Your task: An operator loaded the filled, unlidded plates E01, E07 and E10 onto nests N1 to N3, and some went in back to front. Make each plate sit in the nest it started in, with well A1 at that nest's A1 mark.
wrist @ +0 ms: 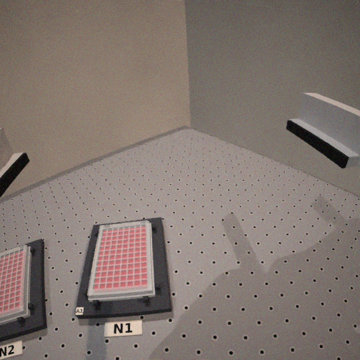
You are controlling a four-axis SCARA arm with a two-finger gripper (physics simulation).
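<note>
A plate (123, 257) with pink-red filled wells and a clear rim sits in the dark nest N1 (163, 280), between its small corner posts. The nest's A1 mark (79, 311) is at its near left corner. The plate's own A1 corner and its number cannot be made out. A second filled plate (14, 282) sits in nest N2 (38, 295), cut off by the left edge of the view. N3 does not show. My gripper (158, 120) is wide open and empty, with its two fingers at the left and right edges, above and beyond the nests.
A white N1 label (123, 328) and a white N2 label (10, 349) lie in front of their nests. The grey perforated table (200, 180) reaches back to two walls that meet in a corner. A shadow lies on the right part of the table.
</note>
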